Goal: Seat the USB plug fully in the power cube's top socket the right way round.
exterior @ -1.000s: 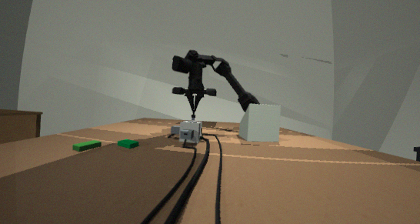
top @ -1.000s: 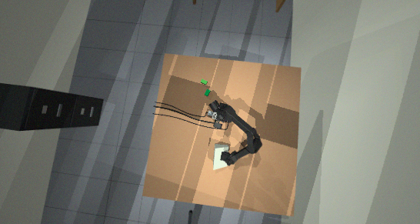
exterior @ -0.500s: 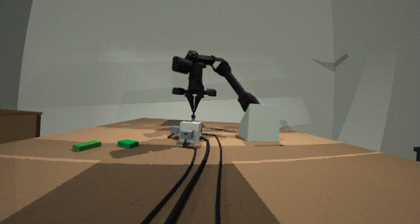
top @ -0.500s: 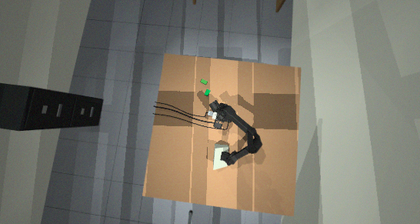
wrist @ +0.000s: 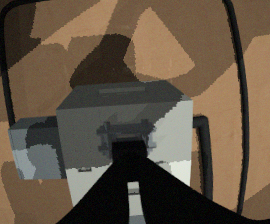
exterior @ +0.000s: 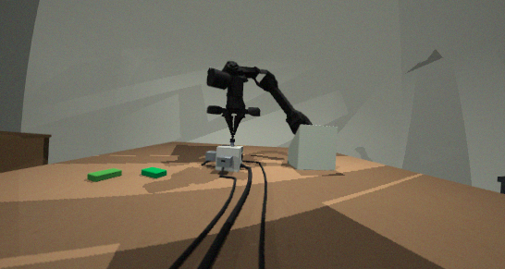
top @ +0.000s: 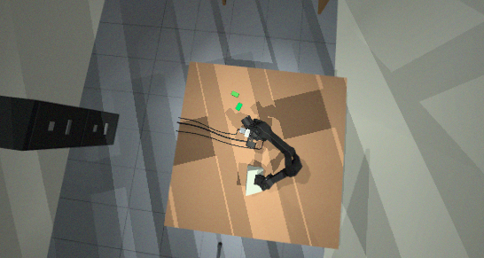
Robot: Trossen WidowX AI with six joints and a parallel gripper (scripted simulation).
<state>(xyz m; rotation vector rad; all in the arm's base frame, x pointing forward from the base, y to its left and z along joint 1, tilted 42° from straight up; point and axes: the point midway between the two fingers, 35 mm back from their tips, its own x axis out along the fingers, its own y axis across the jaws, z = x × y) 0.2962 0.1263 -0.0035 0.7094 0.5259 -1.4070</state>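
My gripper tip is 20 mm above the USB plug.
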